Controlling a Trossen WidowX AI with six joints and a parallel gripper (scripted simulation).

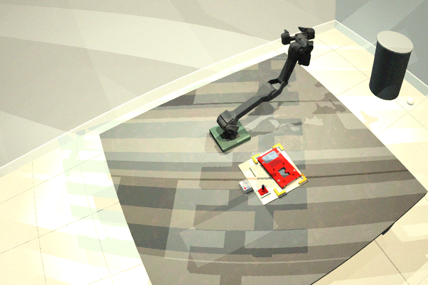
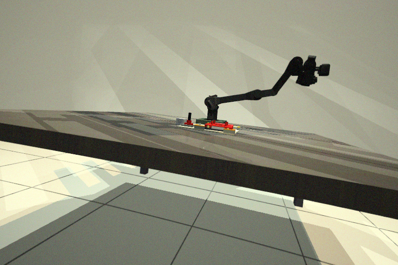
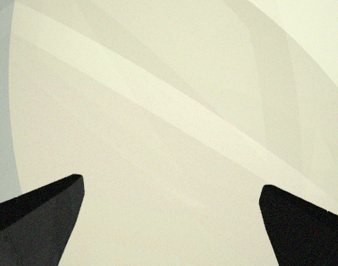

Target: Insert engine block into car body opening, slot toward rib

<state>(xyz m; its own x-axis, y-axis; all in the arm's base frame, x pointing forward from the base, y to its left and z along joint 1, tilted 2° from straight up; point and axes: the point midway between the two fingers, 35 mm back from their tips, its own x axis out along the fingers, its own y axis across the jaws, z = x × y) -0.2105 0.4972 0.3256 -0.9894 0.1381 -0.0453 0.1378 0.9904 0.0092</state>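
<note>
Right now my gripper tip is 53 cm short of the grey engine block, 55 cm to the left of it and 35 cm above it. The rest, counted from my gripper tip: black upright peg: 59 cm ahead, 49 cm to the right, 33 cm below.
</note>
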